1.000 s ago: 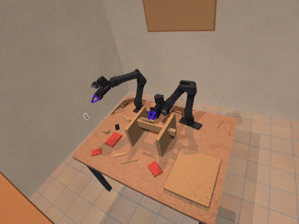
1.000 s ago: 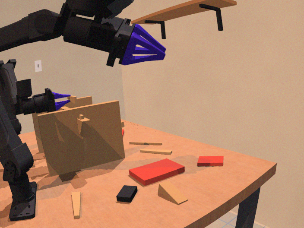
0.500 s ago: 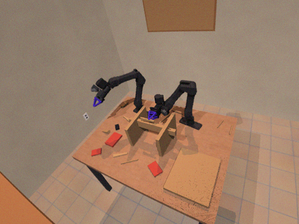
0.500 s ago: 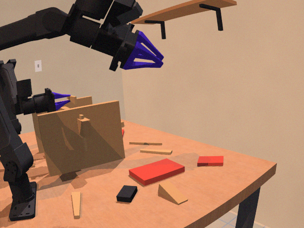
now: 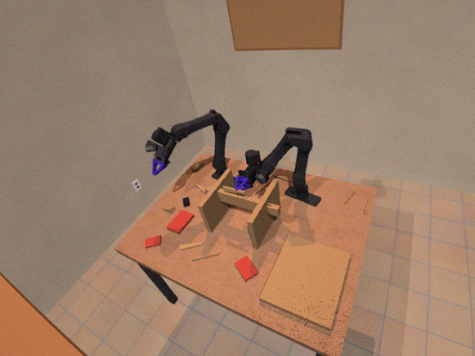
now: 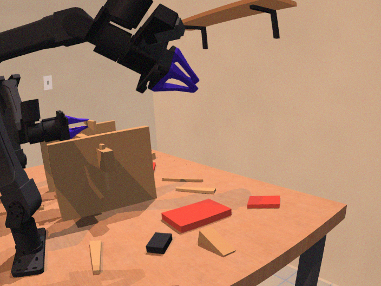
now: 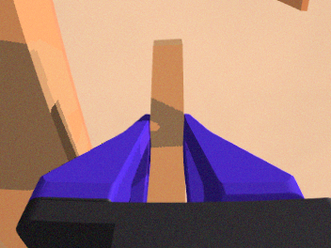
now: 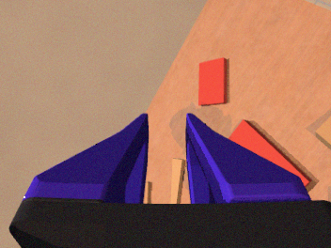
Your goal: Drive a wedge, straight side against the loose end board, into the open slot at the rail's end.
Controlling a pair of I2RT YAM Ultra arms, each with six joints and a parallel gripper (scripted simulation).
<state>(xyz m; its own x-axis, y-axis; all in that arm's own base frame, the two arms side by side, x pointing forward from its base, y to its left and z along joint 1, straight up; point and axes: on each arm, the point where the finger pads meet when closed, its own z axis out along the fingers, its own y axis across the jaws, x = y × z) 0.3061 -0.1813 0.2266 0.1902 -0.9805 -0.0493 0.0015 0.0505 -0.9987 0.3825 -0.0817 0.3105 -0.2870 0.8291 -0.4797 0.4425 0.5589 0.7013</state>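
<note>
Now: right hand 10 cm past the rail, 42 cm to the right of it and 16 cm above it. Also, from my right hand: black block: 9 cm behind, 3 cm to the left, 30 cm below; flat panel: 10 cm ahead, 83 cm to the left, 30 cm below.
The rail lies 80 mm below my left hand and 10 mm behind it. The rest, counted from my left hand: black block: 400 mm to the right, 220 mm below; flat panel: 400 mm to the left, 210 mm below, 200 mm ahead.
</note>
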